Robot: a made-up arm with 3 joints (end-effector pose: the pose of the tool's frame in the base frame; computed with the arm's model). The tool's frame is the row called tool. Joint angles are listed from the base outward.
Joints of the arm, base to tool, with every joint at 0 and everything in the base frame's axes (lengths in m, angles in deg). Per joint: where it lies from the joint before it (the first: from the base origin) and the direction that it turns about. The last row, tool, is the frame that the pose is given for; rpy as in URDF.
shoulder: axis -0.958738 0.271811 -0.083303 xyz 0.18 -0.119 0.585
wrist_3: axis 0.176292 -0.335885 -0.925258 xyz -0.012 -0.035 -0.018
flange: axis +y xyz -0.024 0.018 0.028
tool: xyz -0.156 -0.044 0.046 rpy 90 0 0
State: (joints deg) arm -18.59 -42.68 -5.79
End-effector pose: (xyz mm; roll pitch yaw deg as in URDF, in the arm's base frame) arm 58.2 -295.8 610.6 98.04 -5.55 41.63
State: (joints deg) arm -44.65 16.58 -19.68
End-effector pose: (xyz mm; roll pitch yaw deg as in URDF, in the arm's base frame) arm -10.5 -111.8 522.3 141.44 -17.99 -31.18
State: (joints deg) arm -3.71 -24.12 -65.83
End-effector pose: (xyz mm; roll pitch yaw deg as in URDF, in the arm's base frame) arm 49.7 -230.6 484.1 90.63 -59.41 22.28
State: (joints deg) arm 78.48 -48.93 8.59
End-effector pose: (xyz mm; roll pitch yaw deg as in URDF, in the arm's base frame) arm 157.8 -13.4 768.9 -20.79 55.74 -50.03
